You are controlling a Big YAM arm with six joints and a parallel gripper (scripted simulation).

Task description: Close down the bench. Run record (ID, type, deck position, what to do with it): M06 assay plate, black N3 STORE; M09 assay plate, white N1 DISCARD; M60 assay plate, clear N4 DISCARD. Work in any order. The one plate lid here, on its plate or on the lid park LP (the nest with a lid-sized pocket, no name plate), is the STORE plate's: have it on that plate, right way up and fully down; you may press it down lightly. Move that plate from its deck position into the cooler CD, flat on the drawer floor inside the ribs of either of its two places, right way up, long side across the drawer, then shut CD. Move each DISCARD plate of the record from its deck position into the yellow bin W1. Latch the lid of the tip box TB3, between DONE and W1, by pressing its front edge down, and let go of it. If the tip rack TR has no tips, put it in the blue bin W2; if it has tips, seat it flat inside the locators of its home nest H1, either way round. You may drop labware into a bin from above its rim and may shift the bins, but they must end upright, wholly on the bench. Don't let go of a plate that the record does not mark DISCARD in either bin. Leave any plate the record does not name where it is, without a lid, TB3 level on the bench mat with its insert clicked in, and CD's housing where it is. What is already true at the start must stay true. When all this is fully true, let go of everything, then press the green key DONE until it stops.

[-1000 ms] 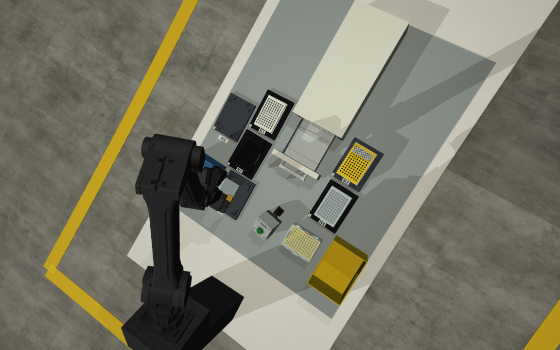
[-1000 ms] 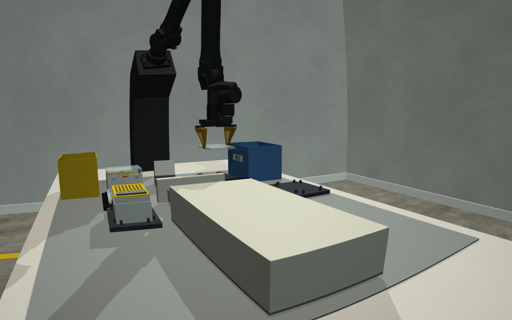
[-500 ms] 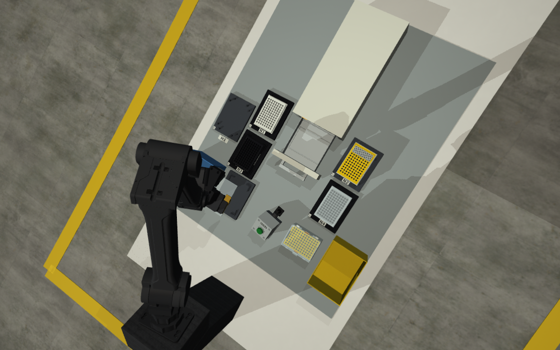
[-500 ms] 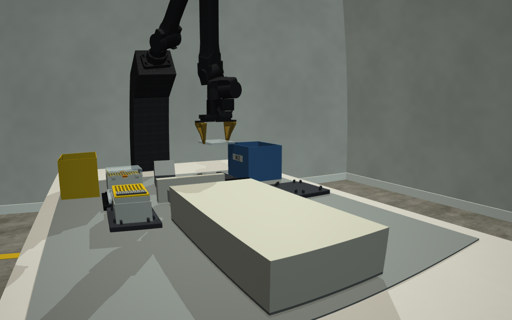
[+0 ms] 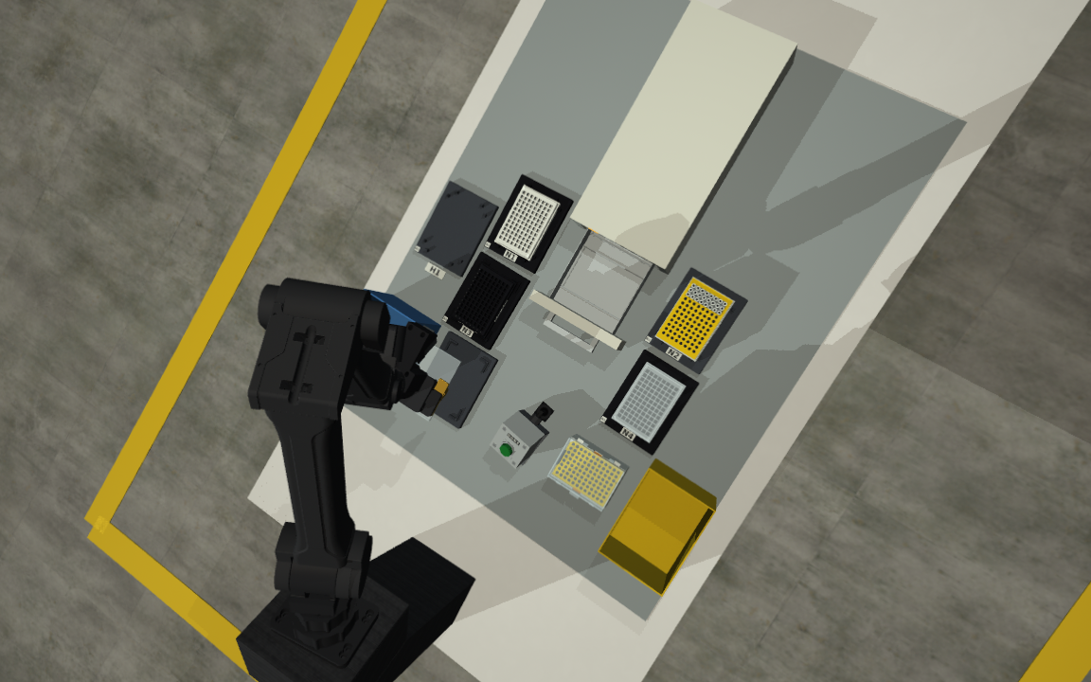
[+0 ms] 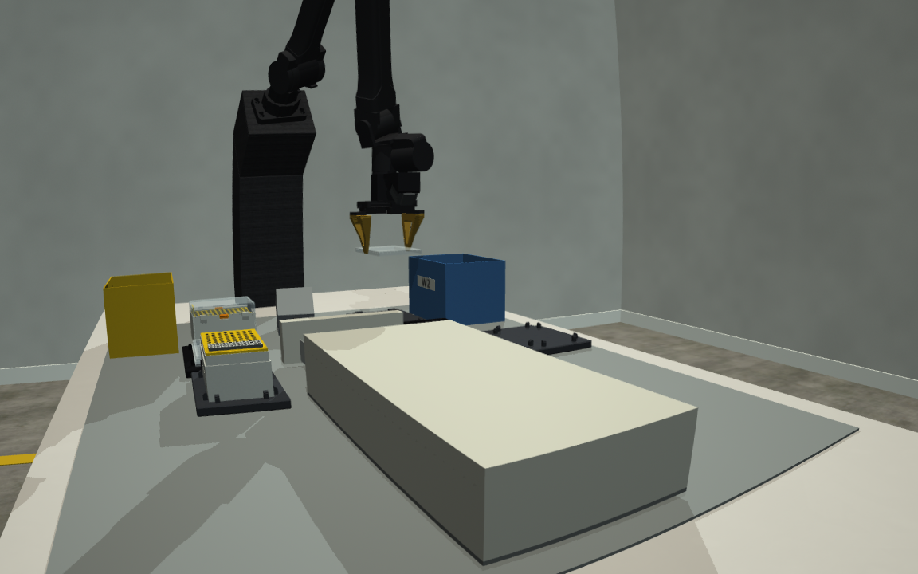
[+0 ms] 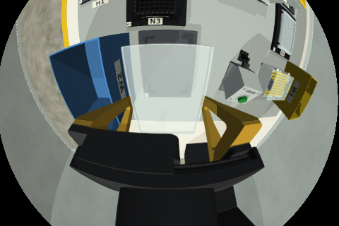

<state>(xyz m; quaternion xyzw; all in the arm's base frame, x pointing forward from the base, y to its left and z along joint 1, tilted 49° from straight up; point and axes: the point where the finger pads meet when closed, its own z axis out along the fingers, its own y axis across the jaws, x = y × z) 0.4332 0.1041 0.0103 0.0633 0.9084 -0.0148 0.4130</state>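
My hand is 170 mm short of the black plate, 130 mm above it and 10 mm to the left of it. Round my hand: blue bin W2 (150 mm to the left, 110 mm below, 20 mm ahead); clear plate lid (right at my hand); lid park LP (140 mm below).
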